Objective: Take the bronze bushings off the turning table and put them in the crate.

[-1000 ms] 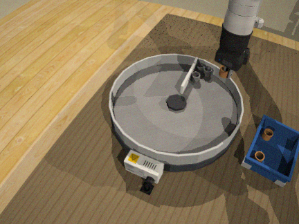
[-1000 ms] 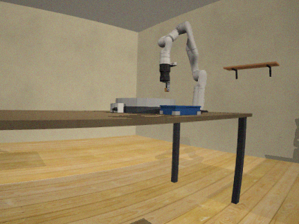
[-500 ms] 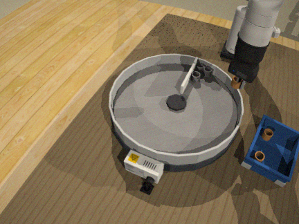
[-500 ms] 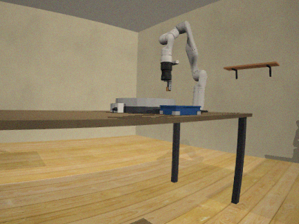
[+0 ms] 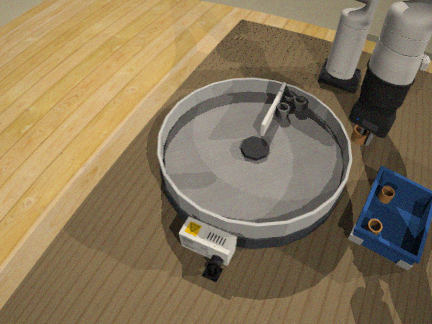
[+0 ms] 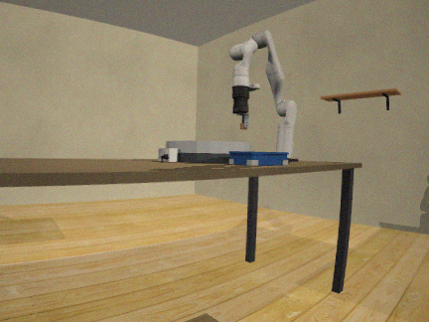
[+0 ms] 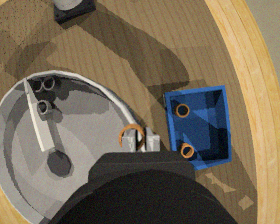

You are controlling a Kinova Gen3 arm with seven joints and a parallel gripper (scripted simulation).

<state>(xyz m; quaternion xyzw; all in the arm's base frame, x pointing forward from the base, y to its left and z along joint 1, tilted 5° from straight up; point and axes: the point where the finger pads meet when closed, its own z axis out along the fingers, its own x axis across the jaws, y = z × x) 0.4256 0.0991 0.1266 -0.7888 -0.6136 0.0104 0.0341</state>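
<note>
My hand is 15 cm above the blue crate, 13 cm to the right of it and 5 cm short of it. Round my hand: turning table 21 cm to the right, 12 cm below, 4 cm ahead.
</note>
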